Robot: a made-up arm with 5 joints.
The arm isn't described. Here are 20 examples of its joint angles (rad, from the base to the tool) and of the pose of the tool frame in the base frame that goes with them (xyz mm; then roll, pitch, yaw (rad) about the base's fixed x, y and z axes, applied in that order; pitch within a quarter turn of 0, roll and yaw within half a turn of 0).
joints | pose
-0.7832 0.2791 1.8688 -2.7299 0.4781 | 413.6 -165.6 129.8 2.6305 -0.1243 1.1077
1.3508 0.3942 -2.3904 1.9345 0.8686 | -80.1 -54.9 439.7 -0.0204 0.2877 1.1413
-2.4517 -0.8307 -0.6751 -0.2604 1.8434 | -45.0 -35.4 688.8 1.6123 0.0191 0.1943
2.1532 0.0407 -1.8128 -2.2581 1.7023 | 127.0 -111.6 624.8 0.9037 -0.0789 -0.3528
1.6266 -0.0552 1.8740 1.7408 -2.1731 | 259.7 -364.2 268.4 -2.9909 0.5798 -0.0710
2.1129 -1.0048 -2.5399 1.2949 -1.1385 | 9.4 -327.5 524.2 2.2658 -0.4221 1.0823
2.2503 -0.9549 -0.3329 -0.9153 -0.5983 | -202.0 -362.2 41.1 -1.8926 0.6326 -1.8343
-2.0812 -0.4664 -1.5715 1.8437 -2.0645 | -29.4 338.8 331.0 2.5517 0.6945 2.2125
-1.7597 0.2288 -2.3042 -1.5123 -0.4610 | -145.3 194.3 13.7 -0.0152 0.3447 1.8027
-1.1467 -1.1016 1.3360 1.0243 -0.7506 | 13.5 267.5 489.2 1.3408 -0.2720 -0.5542
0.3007 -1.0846 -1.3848 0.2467 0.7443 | -356.1 88.4 57.6 0.4021 0.0780 1.3487
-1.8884 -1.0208 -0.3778 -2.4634 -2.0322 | -95.2 113.6 629.6 1.2591 -1.1359 -2.6731
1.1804 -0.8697 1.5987 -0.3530 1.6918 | 21.7 -497.0 44.9 -0.2310 -0.8165 -2.8312
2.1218 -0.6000 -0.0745 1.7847 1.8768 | 50.1 -177.1 279.0 -2.4405 -1.2144 1.8034
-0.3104 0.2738 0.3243 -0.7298 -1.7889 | 125.4 -117.1 255.4 1.2417 -1.0097 0.5876
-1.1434 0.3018 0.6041 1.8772 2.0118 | 47.3 -134.4 93.8 0.1447 0.6121 2.7091
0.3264 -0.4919 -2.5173 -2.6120 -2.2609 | -127.0 -156.6 -101.6 -2.7991 0.4212 -2.5846
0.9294 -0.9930 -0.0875 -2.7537 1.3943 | -318.8 -209.6 44.1 2.4103 -0.1570 -1.6552
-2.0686 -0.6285 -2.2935 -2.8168 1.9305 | 146.5 228.9 348.1 -2.0743 -1.2297 0.4590
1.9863 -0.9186 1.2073 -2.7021 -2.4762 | -1.5 -474.2 343.9 1.6251 -0.2599 -0.9391
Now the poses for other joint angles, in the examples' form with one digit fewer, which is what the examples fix.
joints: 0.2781 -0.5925 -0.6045 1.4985 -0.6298
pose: -264 7 8 -0.855 -1.106 2.279
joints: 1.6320 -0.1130 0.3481 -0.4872 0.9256
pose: 344 -360 187 -1.804 -0.926 -0.282
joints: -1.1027 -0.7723 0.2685 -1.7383 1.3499
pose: -184 407 242 0.513 1.087 1.488
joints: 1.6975 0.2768 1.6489 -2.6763 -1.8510
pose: 230 -103 609 1.434 -0.602 0.191
